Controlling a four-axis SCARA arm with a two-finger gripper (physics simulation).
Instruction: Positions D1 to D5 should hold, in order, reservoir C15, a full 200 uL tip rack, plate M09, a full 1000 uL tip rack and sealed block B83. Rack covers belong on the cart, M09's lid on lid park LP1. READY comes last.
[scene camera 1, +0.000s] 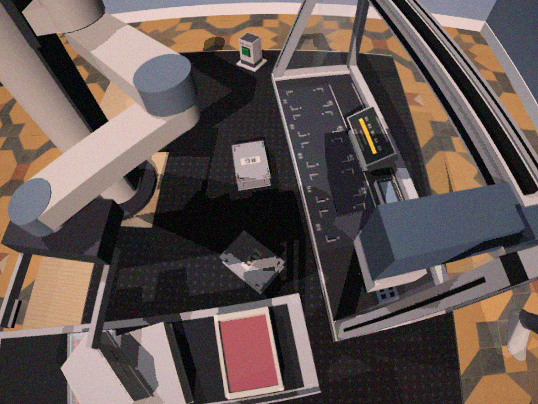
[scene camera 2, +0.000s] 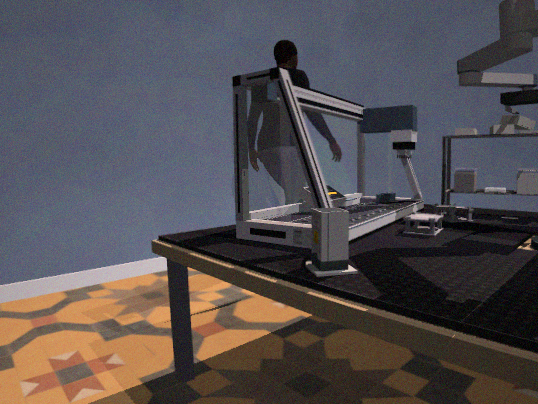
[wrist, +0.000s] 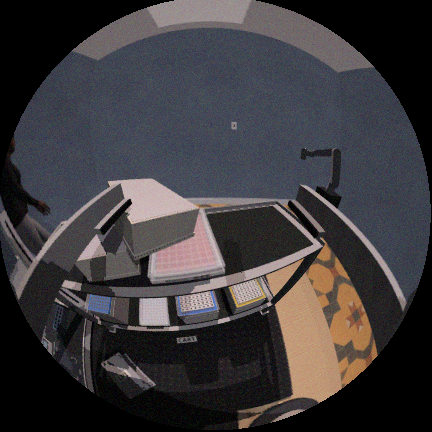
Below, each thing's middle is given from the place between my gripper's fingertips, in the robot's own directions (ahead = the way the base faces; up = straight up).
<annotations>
The one-well reservoir (scene camera 1: 248, 356) is 29 cm ahead of my hand, 2 cm to the left of it and 8 cm below it. Also, from my hand: scanner (scene camera 2: 334, 225) (19 cm ahead, 114 cm to the left, 38 cm below).
</annotations>
